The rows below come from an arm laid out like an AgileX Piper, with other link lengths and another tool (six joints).
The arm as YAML. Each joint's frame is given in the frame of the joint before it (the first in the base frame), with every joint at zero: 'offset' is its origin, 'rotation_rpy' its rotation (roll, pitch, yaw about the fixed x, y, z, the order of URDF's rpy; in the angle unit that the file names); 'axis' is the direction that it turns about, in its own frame. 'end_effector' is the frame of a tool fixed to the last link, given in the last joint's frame.
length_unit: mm
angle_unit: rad
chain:
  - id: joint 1
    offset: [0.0, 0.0, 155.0]
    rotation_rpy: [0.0, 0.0, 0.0]
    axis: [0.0, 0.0, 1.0]
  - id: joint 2
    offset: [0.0, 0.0, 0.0]
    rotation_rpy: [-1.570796, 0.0, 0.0]
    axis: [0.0, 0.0, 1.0]
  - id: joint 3
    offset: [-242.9, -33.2, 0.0]
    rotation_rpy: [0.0, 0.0, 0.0]
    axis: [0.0, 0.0, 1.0]
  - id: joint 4
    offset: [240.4, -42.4, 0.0]
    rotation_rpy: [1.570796, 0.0, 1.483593]
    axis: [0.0, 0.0, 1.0]
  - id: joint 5
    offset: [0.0, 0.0, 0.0]
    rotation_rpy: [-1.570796, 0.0, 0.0]
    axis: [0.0, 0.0, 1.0]
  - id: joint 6
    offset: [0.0, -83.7, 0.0]
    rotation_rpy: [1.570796, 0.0, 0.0]
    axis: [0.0, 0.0, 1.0]
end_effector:
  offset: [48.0, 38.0, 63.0]
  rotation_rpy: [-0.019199, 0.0, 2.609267]
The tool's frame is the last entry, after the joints.
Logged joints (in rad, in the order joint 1, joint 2, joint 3, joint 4, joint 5, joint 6), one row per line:
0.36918 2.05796 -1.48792 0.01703 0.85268 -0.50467
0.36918 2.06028 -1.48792 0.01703 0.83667 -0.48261
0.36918 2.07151 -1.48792 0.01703 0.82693 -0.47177
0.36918 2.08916 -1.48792 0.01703 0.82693 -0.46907
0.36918 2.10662 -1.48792 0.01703 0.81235 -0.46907
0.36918 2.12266 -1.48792 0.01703 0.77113 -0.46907
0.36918 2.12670 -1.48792 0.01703 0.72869 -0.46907
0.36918 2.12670 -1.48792 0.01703 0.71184 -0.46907
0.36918 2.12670 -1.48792 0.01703 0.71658 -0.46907
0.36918 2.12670 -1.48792 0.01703 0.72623 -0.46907
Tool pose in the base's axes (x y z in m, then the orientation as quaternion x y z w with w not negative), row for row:
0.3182 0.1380 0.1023 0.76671 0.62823 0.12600 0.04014
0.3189 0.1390 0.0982 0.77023 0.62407 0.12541 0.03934
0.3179 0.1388 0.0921 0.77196 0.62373 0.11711 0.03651
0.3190 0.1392 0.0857 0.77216 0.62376 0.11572 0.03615
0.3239 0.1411 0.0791 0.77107 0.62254 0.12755 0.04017
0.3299 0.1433 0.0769 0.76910 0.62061 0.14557 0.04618
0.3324 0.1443 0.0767 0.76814 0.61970 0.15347 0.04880
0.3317 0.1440 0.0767 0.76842 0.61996 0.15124 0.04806
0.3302 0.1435 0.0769 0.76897 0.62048 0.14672 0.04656
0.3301 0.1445 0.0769 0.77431 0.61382 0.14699 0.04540
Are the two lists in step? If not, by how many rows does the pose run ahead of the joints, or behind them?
The pose runs 1 row ahead of the joints: the pose in row i belongs to the joints in row i + 1.
